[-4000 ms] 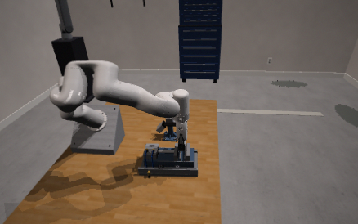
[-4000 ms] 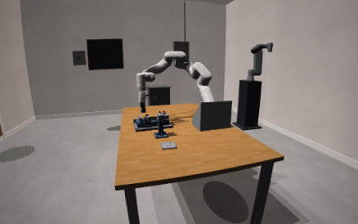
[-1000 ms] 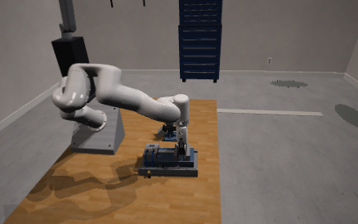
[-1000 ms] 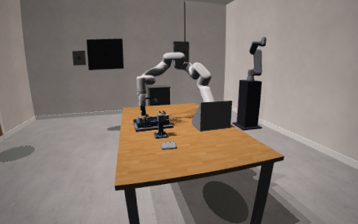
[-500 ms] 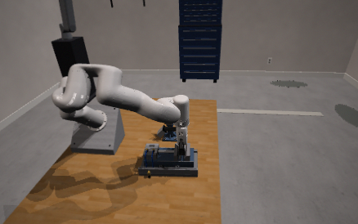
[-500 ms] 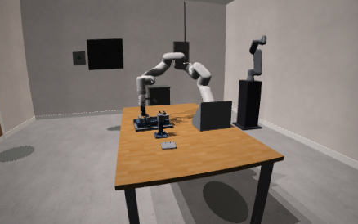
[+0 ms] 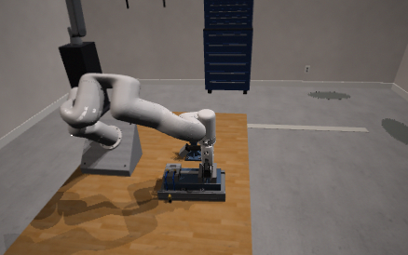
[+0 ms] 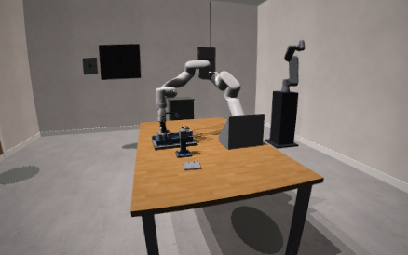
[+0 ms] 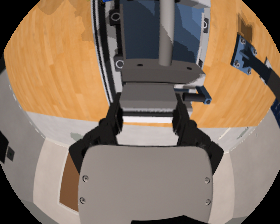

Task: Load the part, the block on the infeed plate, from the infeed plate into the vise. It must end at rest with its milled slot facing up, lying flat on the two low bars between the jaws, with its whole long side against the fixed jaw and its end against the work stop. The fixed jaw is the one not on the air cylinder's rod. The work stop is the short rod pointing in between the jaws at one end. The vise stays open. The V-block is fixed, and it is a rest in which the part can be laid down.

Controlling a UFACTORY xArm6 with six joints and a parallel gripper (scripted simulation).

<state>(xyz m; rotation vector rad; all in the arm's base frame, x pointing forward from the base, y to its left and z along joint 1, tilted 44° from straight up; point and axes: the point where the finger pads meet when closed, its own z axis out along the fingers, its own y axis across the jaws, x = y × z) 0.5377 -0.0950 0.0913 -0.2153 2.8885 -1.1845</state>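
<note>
Right now the air cylinder rod is 9 cm behind my hand, 1 cm to the left of it and 4 cm below it. Also, from my hand: part (right at my hand); air cylinder (17 cm behind, 4 cm below).
</note>
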